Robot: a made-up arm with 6 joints.
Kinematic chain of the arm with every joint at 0, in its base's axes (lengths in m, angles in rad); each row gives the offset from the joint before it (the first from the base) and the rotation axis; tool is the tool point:
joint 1: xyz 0 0 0.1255 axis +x
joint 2: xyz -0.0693 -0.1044 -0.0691 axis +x
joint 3: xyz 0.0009 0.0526 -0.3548 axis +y
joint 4: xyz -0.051 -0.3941 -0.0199 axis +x
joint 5: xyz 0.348 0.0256 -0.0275 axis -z
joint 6: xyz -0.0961 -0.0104 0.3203 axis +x
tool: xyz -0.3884 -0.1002 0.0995
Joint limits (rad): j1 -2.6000..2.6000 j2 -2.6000..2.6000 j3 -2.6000..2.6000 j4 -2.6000..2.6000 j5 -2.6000..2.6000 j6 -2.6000..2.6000
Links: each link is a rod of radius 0.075 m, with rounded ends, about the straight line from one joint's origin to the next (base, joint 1, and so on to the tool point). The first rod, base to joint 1, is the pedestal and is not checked.
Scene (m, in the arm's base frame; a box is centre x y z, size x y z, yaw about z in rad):
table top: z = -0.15
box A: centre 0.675 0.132 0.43 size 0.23 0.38 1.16 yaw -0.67
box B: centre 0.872 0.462 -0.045 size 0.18 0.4 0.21 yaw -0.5
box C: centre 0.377 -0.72 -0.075 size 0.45 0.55 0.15 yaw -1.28
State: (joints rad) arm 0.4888 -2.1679 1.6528 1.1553 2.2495 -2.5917
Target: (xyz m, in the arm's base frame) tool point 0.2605 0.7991 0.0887
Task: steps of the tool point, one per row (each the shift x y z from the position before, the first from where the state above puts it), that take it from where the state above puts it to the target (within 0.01 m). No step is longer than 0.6 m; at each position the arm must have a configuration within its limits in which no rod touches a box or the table.
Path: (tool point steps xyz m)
1: 0.0522 0.3553 0.4298
2: 0.0123 0.5058 0.2212
3: 0.0740 0.4500 -0.1052
4: 0.0143 0.3575 -0.2770
5: -0.0464 0.1979 -0.3767
6: -0.0996 0.0211 -0.3827

